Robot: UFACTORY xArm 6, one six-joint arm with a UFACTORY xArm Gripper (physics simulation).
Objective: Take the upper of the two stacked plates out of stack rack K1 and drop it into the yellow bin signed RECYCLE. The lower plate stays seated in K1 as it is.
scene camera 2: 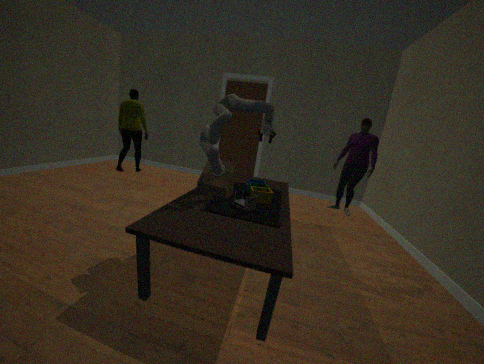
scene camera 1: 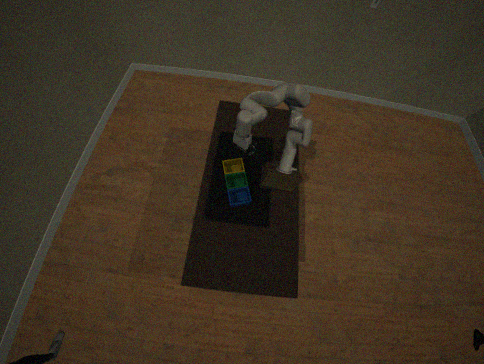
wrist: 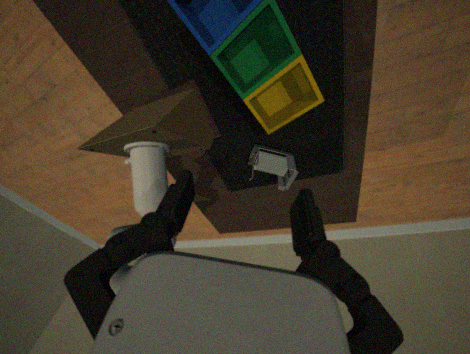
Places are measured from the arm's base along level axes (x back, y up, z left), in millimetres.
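Pixels of known places: gripper, fingertip midpoint: (scene camera 2: 265, 142) (scene camera 1: 240, 150) (wrist: 244, 190); arm's base at its link origin: (scene camera 2: 218, 170) (scene camera 1: 283, 170) (wrist: 148, 147).
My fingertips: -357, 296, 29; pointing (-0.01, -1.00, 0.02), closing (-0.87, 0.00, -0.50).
For each thing: its middle in the pictures, then the offset to it from my fingertips, as dx, dy, dz. "pt": a spot on its surface instead. Level surfaces: height alone.
- small grey stack rack K1 at the middle of its body: (wrist: 270, 166) (scene camera 2: 244, 200) +65, -421, -313
- light grey plate surface at a spot on its surface: (wrist: 271, 161) pt +57, -429, -297
- yellow bin at a spot on its surface: (wrist: 274, 101) pt -14, -475, -104
- green bin at the middle of its body: (wrist: 255, 51) (scene camera 1: 236, 182) (scene camera 2: 258, 190) -8, -431, +48
- blue bin at a spot on its surface: (wrist: 217, 17) (scene camera 1: 242, 196) pt +56, -475, +153
- black mat at its surface level: dy -481
- table at its surface level: dy -494
The small grey stack rack K1 (wrist: 287, 179) (scene camera 2: 251, 201) stands near the end of the black mat. A light grey plate surface (wrist: 271, 161) shows in it in the wrist view; I cannot tell the upper plate from the lower. In scene camera 1 the rack cannot be made out by the gripper. The yellow bin (scene camera 1: 233, 166) (scene camera 2: 265, 196) (wrist: 274, 101) stands beside the rack; its sign is not readable. My gripper (scene camera 1: 252, 150) (scene camera 2: 266, 137) (wrist: 244, 190) is open and empty, high above the table, with the rack beyond its fingertips in the wrist view.
A green bin (scene camera 1: 236, 181) (wrist: 250, 62) and a blue bin (scene camera 1: 239, 196) (wrist: 217, 17) continue the row from the yellow bin. The arm's base stands on a brown block (scene camera 1: 278, 181) (wrist: 150, 117) beside the black mat (scene camera 1: 260, 212). Two people (scene camera 2: 132, 117) (scene camera 2: 359, 152) stand away from the table (scene camera 2: 210, 237).
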